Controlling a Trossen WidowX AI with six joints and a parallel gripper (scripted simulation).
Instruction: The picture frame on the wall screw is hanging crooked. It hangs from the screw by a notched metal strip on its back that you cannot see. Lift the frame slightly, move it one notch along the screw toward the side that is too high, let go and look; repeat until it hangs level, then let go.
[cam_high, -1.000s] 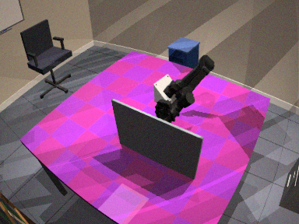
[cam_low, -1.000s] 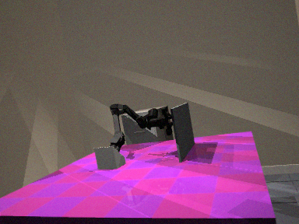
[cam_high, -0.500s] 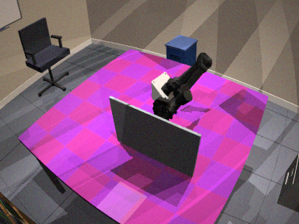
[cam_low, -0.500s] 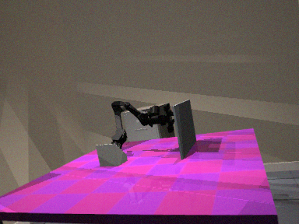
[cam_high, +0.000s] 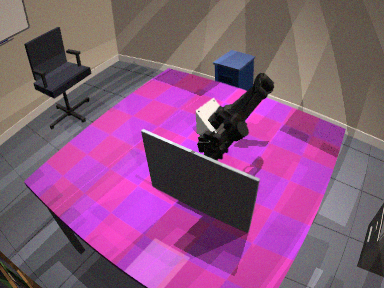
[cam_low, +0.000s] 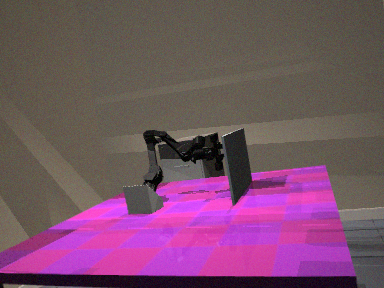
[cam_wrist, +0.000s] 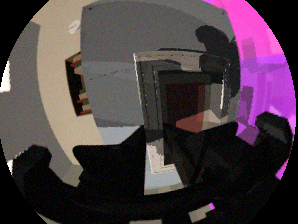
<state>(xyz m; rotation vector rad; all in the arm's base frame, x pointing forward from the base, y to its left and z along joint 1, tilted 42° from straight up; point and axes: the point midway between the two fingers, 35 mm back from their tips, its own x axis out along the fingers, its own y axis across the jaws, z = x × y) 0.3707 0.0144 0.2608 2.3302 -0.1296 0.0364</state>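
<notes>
The picture frame lies 50 mm below my gripper tip. Round my gripper tip: grey wall panel 10 mm ahead, 60 mm below.
</notes>
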